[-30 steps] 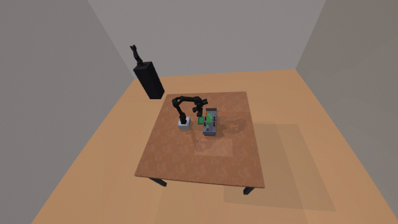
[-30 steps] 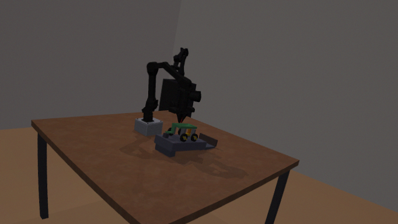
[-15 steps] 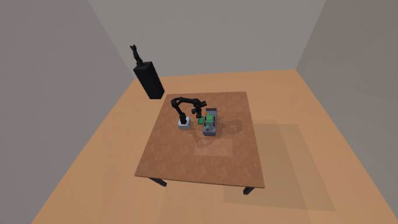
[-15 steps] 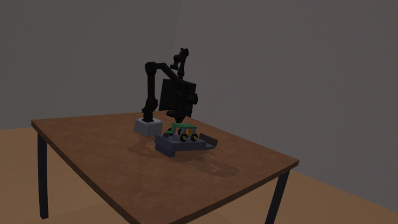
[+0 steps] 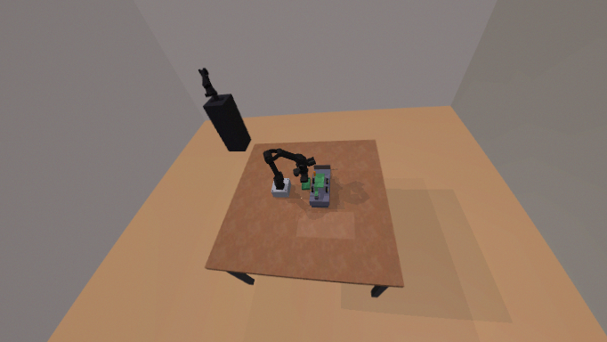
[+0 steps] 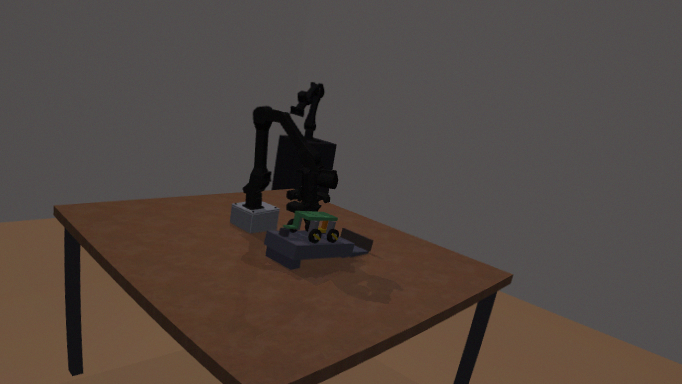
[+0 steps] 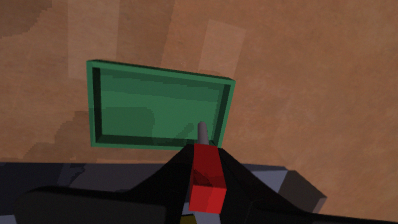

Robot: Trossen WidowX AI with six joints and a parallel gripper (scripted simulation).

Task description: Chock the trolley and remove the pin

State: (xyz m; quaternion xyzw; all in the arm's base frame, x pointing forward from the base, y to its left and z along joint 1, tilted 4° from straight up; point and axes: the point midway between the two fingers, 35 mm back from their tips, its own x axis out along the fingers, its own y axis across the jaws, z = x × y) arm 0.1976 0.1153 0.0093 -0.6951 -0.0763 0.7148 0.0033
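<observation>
My gripper tip is 3 cm to the left of the green tray and 8 cm above it. From my gripper tip the other things lie so: yellow-orange chock (8 cm ahead, 1 cm to the right, 1 cm above); then stop pin (right at my gripper tip); then grey ramp (13 cm ahead, 10 cm to the right, 2 cm below).
</observation>
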